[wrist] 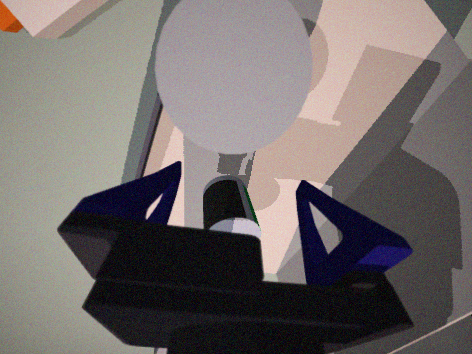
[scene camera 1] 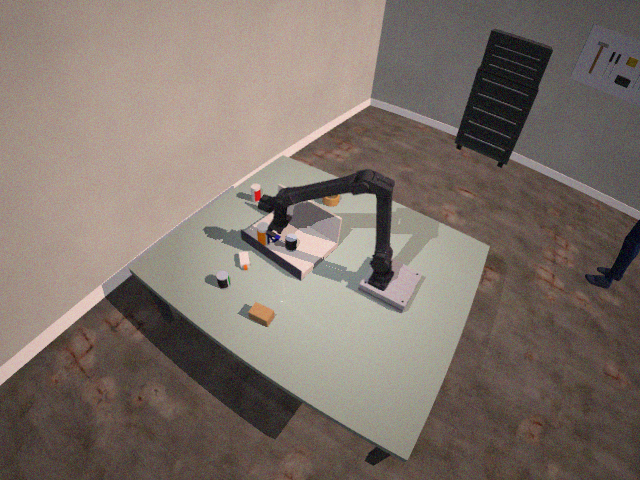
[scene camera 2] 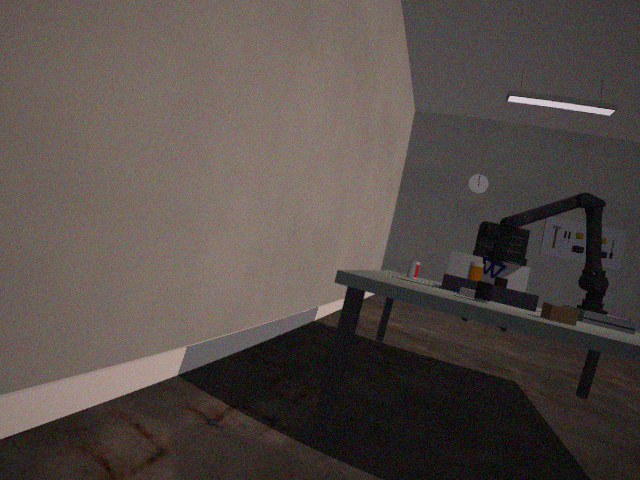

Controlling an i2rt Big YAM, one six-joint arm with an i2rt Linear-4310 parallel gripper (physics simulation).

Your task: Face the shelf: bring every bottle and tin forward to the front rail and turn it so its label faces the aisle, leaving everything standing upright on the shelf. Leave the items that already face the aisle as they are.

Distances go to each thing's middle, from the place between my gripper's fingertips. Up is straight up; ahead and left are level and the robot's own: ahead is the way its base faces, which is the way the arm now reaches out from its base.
I see the shelf (scene camera 1: 313, 247) 7 cm to the right of my hand, 2 cm behind it and 1 cm below it. From my hand the other things lie so: shelf rail (scene camera 2: 527, 301): 8 cm to the left, 7 cm below; white and orange bottle (wrist: 43, 26): 17 cm to the left, 9 cm below, 8 cm ahead; shelf back panel (scene camera 2: 517, 275): 20 cm to the right, 3 cm behind, 1 cm below.
